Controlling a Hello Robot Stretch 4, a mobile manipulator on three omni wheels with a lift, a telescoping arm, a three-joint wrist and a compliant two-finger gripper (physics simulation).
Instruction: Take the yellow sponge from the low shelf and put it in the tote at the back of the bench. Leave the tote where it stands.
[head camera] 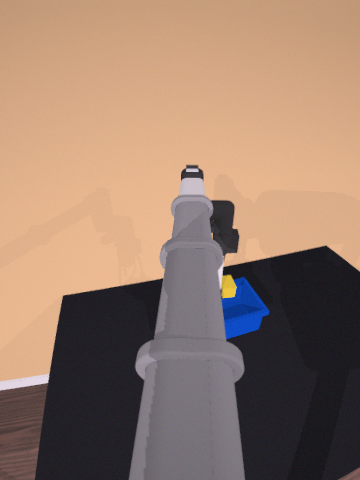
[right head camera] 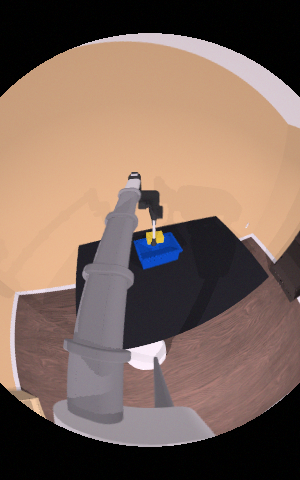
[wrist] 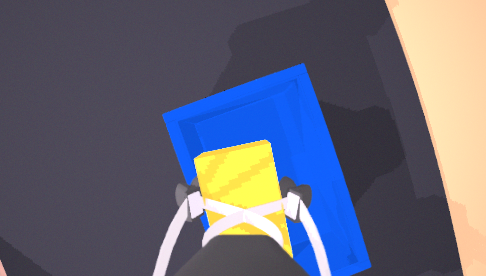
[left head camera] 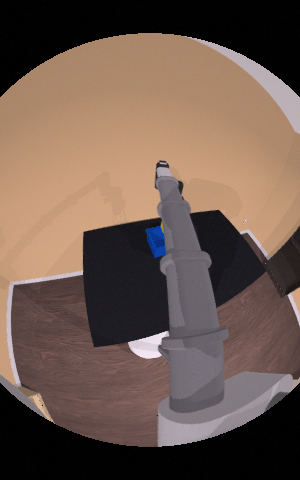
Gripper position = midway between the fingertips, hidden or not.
Note:
In view: my gripper (wrist: pixel 243 190), a yellow sponge (wrist: pixel 244 176) and a blue tote (head camera: pixel 243 313).
The blue tote also shows in the right head camera view (right head camera: pixel 168 250) and in the wrist view (wrist: pixel 282 108).

